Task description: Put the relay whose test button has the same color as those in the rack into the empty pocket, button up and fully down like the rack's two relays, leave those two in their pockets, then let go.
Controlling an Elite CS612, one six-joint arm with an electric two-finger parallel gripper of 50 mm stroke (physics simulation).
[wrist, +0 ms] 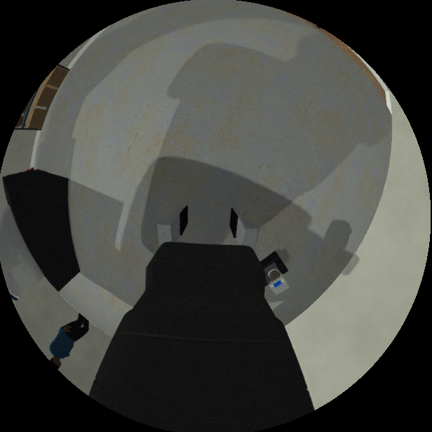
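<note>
A pale relay with a blue button point(277, 284) shows at the lower right, beside the gripper's dark body. A black edged part point(281, 262) adjoins it; the gripper body covers the area beside it, so I cannot tell whether this is the rack's end. The empty pocket and any other relay do not show and may be hidden under the gripper body. My gripper point(208, 215) is open, with bare grey table surface visible between its two black pads. It is to the upper left of the blue-button relay in the view.
The grey table top point(240, 125) carries broad shadows. A large black block point(42, 225) stands at the left edge, with a pale rounded body beside it. A shelf unit with brown boxes is at the upper left. A person in blue point(62, 343) is at the lower left, beyond the table.
</note>
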